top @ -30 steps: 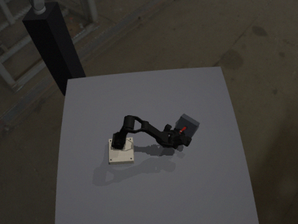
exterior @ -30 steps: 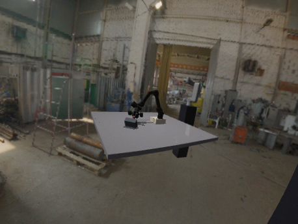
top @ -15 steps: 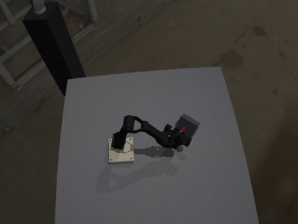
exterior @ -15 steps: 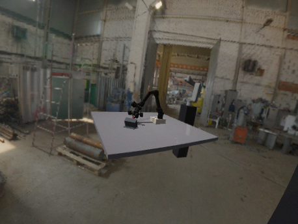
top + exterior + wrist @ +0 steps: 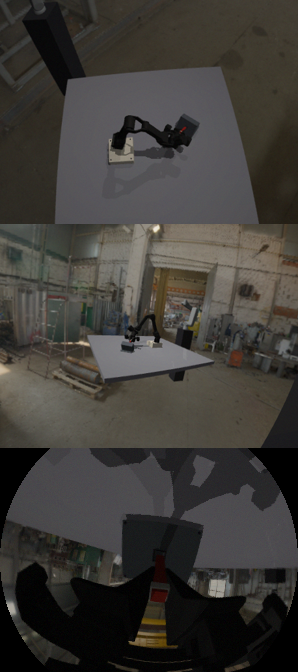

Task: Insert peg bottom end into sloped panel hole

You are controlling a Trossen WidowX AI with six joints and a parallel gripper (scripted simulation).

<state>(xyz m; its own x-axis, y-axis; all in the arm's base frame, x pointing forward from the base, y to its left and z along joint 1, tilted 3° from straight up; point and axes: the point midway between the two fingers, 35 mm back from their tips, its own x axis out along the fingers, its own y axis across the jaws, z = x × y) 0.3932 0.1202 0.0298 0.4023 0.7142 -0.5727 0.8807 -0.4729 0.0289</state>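
Now: the grey sloped panel 6 cm to the left of my gripper tip, 4 cm below it and 3 cm ahead of it. Also, from my gripper tip: red peg: 1 cm to the right, 1 cm behind, 1 cm above.
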